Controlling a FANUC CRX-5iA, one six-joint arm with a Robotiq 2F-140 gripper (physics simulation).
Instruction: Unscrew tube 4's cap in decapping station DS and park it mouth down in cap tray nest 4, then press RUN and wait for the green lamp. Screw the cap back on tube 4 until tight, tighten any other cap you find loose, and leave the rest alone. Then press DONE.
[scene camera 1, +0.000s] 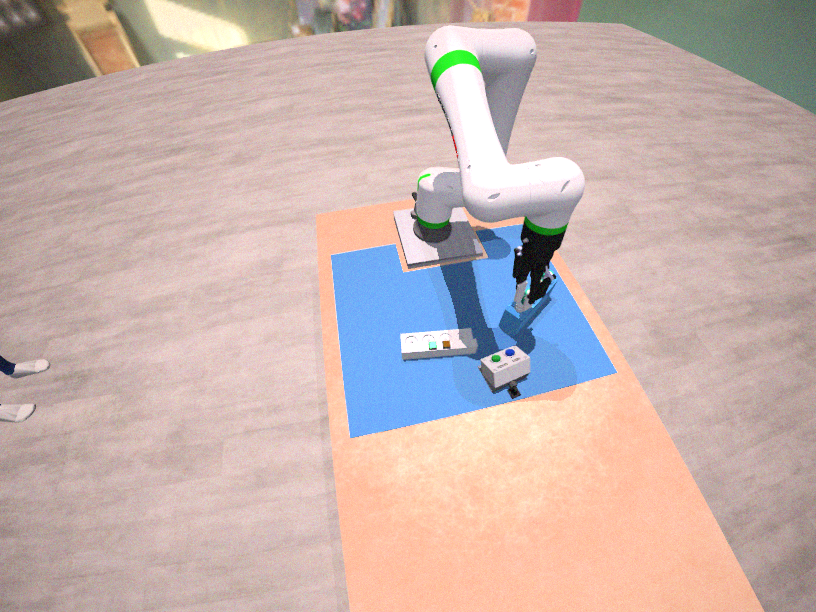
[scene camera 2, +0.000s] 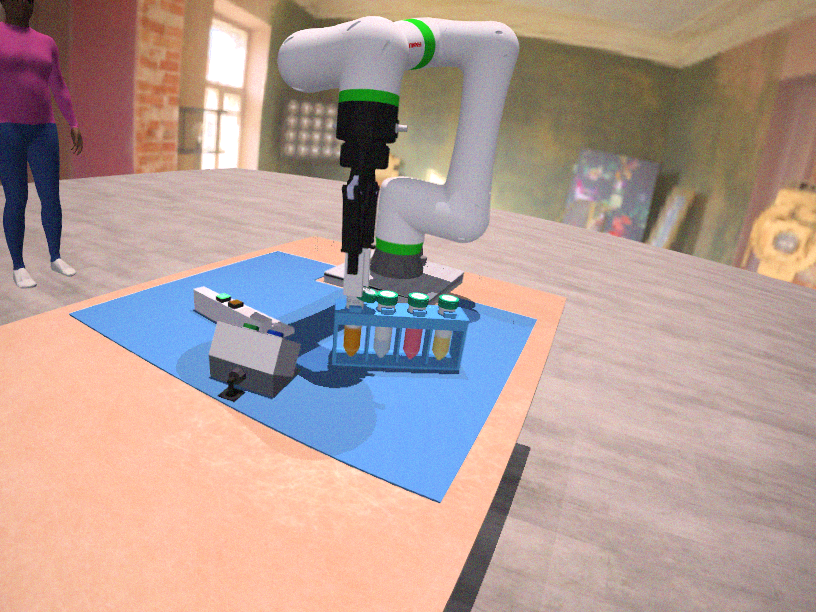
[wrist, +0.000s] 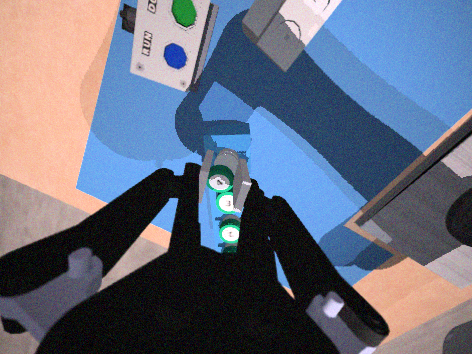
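Pixels of known places: gripper, fingertip midpoint: (scene camera 1: 522, 303) (scene camera 2: 356, 292) (wrist: 223, 166); arm's base, origin of the base link: (scene camera 1: 432, 229) (scene camera 2: 395, 268).
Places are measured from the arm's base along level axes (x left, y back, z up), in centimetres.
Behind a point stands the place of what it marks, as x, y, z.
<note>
My gripper (scene camera 1: 530, 299) @[9.8, -47.4, 9.2] (scene camera 2: 360, 295) @[9.8, -47.4, 9.2] (wrist: 223, 166) @[9.8, -47.4, 9.2] is shut on the green cap marked 4 (scene camera 2: 369, 295) @[12.5, -48.5, 9.7] (wrist: 220, 178) @[11.0, -47.2, 10.1]. It is over the near end of the blue rack (scene camera 1: 510, 321) @[6.8, -48.7, 3.1] (scene camera 2: 402, 320) @[17.8, -46.3, 6.0] (wrist: 227, 142) @[7.6, -48.1, 6.7]. The grey neck of tube 4 (wrist: 228, 158) @[8.7, -47.3, 9.1] shows past the cap; its orange contents (scene camera 2: 352, 339) @[10.3, -48.5, 1.4] show below. The cap looks offset from the neck; whether they touch is unclear. Three other tubes wear green caps (scene camera 2: 386, 299) @[14.7, -46.4, 8.9] (scene camera 2: 417, 301) @[19.2, -44.1, 8.9] (scene camera 2: 448, 302) @[23.8, -41.6, 9.1]. The white cap tray (scene camera 1: 421, 351) @[-21.3, -48.8, 1.5] (scene camera 2: 206, 301) @[-22.1, -48.6, 0.5] (wrist: 276, 56) @[-4.7, -46.7, -1.7] has open nests, a bright green square (scene camera 1: 432, 345) @[-17.9, -48.4, 2.5] (scene camera 2: 224, 297) @[-17.2, -48.6, 2.4] and an amber one (scene camera 1: 446, 344) @[-14.0, -49.4, 2.5] (scene camera 2: 235, 303) @[-13.4, -49.8, 2.5].
The button box (scene camera 1: 506, 370) @[-2.3, -62.9, 4.8] (scene camera 2: 245, 345) @[-0.2, -63.5, 3.5] (wrist: 165, 78) @[4.3, -58.6, 3.7] stands near the rack and tray, with a blue RUN button (scene camera 1: 510, 352) @[1.4, -58.4, 4.4] (scene camera 2: 275, 333) @[2.1, -59.0, 4.4] (wrist: 175, 56) @[1.5, -58.0, 4.2] and a green DONE button (scene camera 1: 496, 358) @[-3.2, -58.7, 4.4] (scene camera 2: 250, 327) @[-2.4, -59.4, 4.3] (wrist: 184, 13) @[-2.8, -58.2, 4.1]. The arm's base plate (scene camera 1: 407, 245) @[-11.8, -5.5, 0.0] is at the back of the blue mat (scene camera 1: 375, 395) @[-37.2, -55.7, -2.8].
</note>
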